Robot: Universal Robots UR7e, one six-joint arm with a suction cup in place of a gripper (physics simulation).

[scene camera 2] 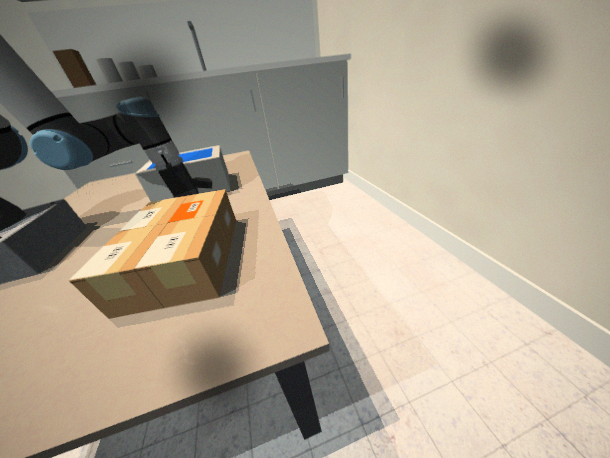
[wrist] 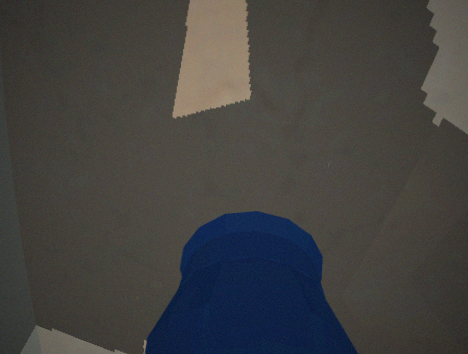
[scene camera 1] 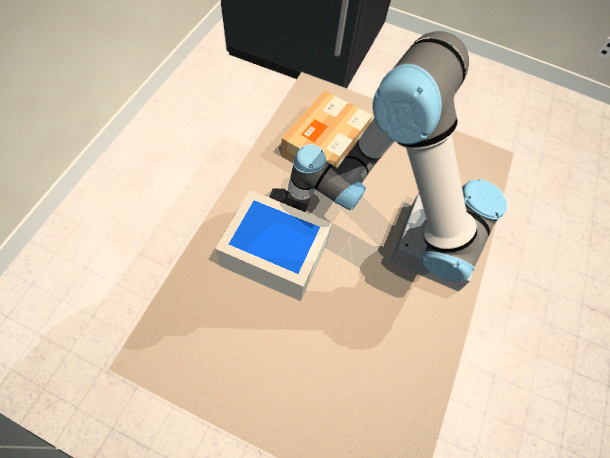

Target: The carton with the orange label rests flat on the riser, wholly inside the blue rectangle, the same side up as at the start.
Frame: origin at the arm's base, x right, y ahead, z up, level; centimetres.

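Seen in the pictures: hand, its tool point: (wrist: 249, 243).
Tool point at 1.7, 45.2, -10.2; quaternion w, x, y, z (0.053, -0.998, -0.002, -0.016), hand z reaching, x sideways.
Observation:
Offsets run from my tool point to a thing's top centre, as dx, dy, dz. "*": to the spot under its first point. Level surfaces: height alone.
The carton with the orange label @(* +24.6, +0.3, +10.5) (scene camera 1: 313, 130) (scene camera 2: 186, 211) stands flat on the table, label up, in a tight block with three white-labelled cartons. It is at the corner nearest the riser and the table's long edge. The riser @(-15.8, +1.7, +13.2) (scene camera 1: 260, 278) (scene camera 2: 215, 175) is a pale box with a blue rectangle @(* -16.3, +1.5, +13.2) (scene camera 1: 275, 237) (scene camera 2: 199, 155) on top, and no carton stands on it. My gripper (scene camera 1: 300, 204) (scene camera 2: 181, 181) (wrist: 252, 232) is low between riser and carton block, apart from the cartons. Its blue cup shows over shadowed table in the wrist view, holding nothing. Scene views hide the cup tip.
The white-labelled cartons @(+35.5, -1.5, +10.5) (scene camera 1: 334, 106) @(+32.3, -10.3, +10.5) (scene camera 1: 359, 119) @(+20.2, -6.0, +10.5) (scene camera 1: 338, 144) adjoin the orange-labelled one. The arm's base (scene camera 1: 407, 245) stands on the table @(dz +1.2) (scene camera 1: 280, 390) (scene camera 2: 165, 360) beside the riser. A black fridge (scene camera 1: 285, 30) is beyond the cartons; grey cabinets (scene camera 2: 305, 125) stand past the riser.

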